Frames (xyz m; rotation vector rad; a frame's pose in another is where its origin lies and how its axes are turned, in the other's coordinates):
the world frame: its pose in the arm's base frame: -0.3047 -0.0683 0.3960 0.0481 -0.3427 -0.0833
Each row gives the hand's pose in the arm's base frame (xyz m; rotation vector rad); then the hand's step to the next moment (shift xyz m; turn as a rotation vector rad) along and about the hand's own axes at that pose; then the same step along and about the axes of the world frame.
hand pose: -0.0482 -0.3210 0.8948 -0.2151 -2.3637 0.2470
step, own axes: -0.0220 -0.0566 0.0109 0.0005 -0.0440 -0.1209
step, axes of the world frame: 0.0057 -0.0610 -0.0074 0.1099 -0.0166 0.0648
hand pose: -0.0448 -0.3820 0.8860 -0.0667 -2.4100 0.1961
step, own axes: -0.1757 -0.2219 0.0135 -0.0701 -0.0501 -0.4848
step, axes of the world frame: 0.1077 -0.2339 -0.1183 0.4576 0.0501 0.1748
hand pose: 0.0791 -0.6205 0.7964 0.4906 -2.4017 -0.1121
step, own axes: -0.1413 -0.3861 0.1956 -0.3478 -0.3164 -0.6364
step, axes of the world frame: 0.0141 -0.3243 -0.3193 0.7873 -0.0630 -0.0479
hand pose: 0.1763 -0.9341 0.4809 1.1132 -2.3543 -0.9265
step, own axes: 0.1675 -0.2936 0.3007 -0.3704 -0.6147 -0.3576
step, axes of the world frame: -0.2343 -0.1817 -0.3417 0.6655 -0.0972 -0.4366
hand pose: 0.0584 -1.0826 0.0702 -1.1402 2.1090 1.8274
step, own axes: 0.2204 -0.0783 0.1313 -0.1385 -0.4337 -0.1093
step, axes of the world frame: -0.2212 -0.0056 -0.1516 0.2974 -0.0132 -0.3614
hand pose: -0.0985 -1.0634 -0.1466 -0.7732 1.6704 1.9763
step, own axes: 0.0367 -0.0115 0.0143 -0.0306 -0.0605 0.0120
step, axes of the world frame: -0.0323 0.0116 -0.0224 0.0471 0.0261 -0.0429
